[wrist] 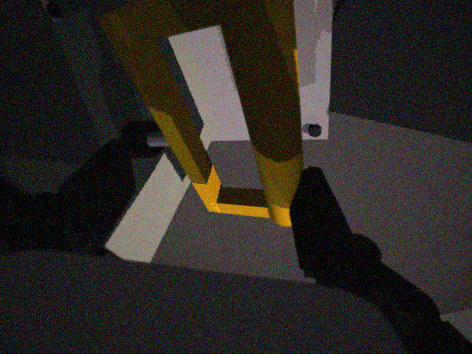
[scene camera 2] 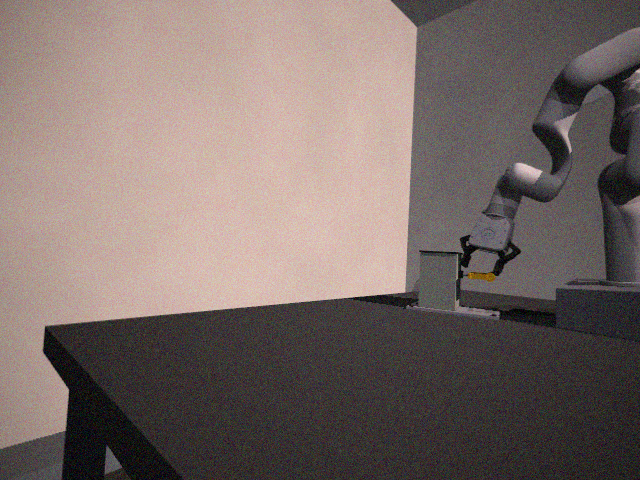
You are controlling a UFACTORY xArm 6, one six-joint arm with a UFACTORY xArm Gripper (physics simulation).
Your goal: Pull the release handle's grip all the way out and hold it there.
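Observation:
The release handle's yellow grip [scene camera 2: 480, 276] [wrist: 277, 175] sticks out from the right side of an upright grey-green housing [scene camera 2: 436, 281], with a short gap and a thin rod between them. In the wrist view the grip is a rectangular loop with a thick rounded bar on its right side. My gripper [scene camera 2: 482, 269] [wrist: 215, 177] is open, with nothing held. Its fingers stand on either side of the loop, one near the housing and one close beside the rounded outer bar. Whether that finger touches the bar is hard to tell.
The housing stands on a pale base plate [scene camera 2: 478, 312] [wrist: 225, 100] on the dark table [scene camera 2: 330, 392]. A dark bolt head [wrist: 314, 130] shows at the plate's corner. The grey robot pedestal [scene camera 2: 594, 312] stands to the right, and a wall [scene camera 2: 232, 155] rises behind the table.

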